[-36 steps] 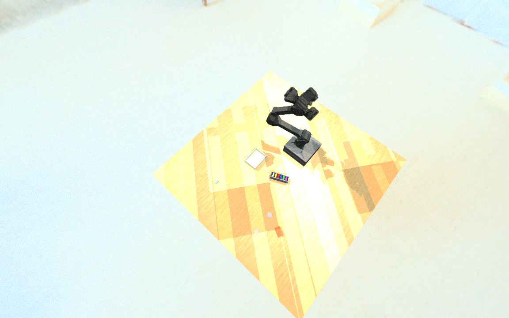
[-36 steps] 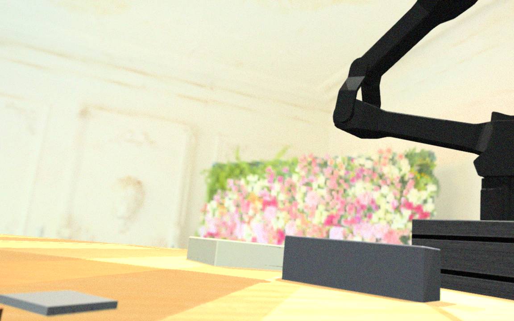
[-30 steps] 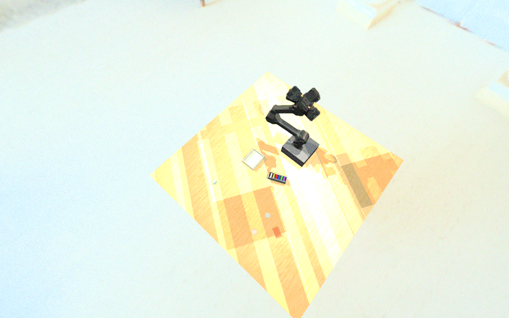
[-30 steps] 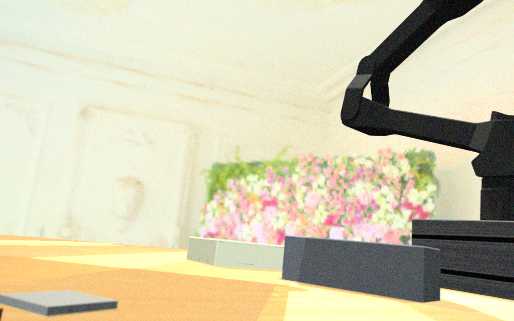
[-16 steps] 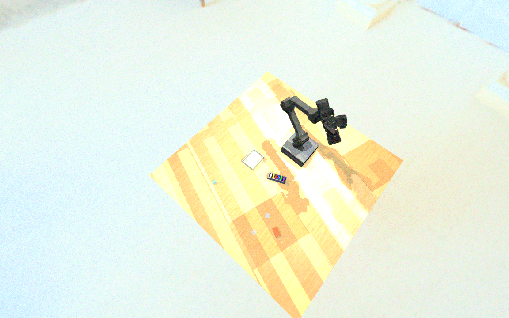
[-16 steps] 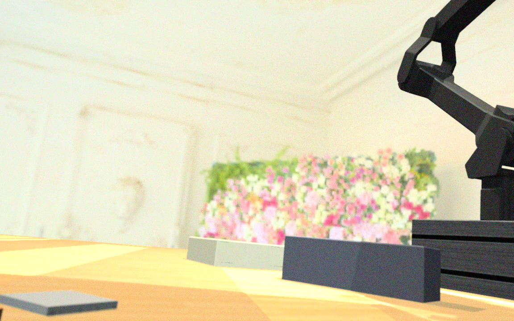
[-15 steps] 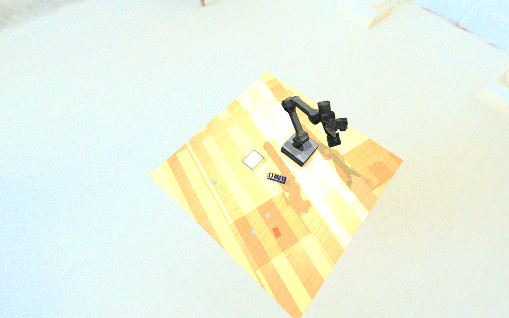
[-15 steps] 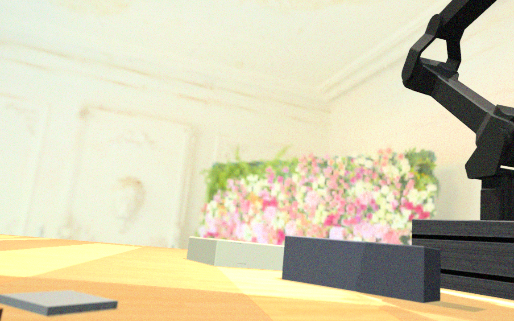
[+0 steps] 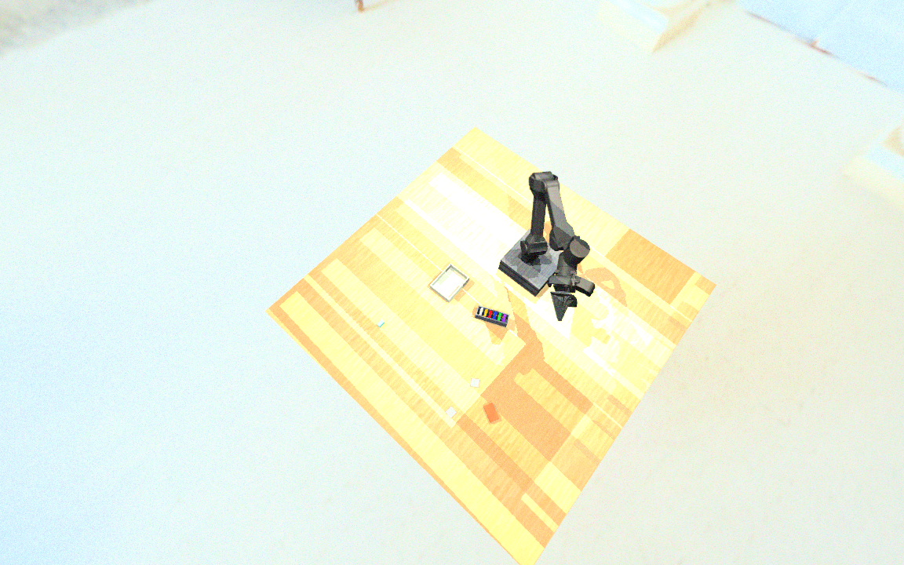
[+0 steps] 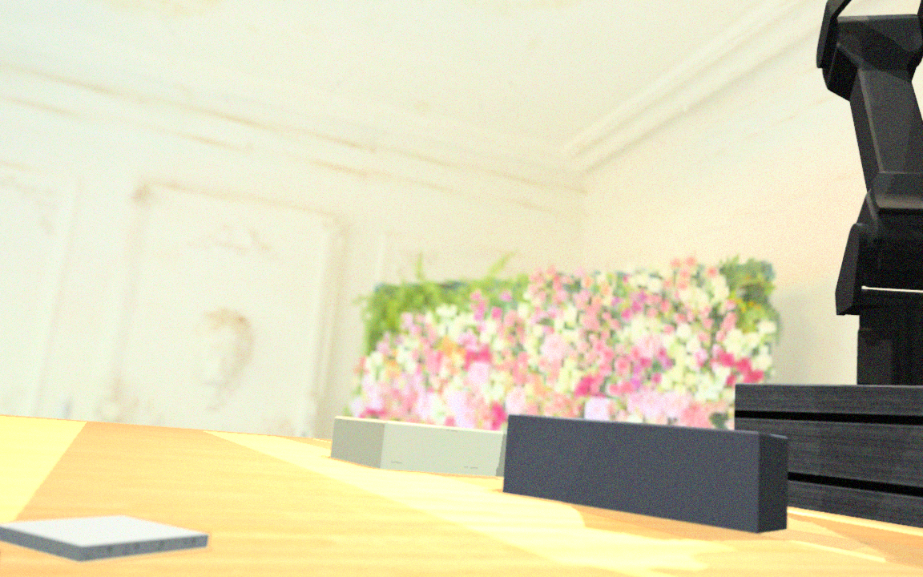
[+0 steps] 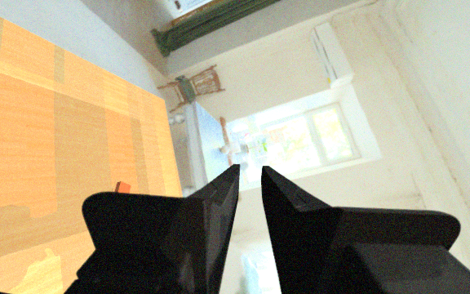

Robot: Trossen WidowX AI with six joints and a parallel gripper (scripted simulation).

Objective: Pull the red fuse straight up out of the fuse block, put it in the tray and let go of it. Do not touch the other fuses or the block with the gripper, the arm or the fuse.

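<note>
Now: the red fuse 390 mm below my gripper tip, 210 mm to the right of it and 20 mm behind it. Also, from my gripper tip: blue fuse 390 mm below, 190 mm to the right, 30 mm behind; then purple fuse 390 mm below, 160 mm to the right, 40 mm behind; then green fuse 390 mm below, 180 mm to the right, 30 mm behind.
</note>
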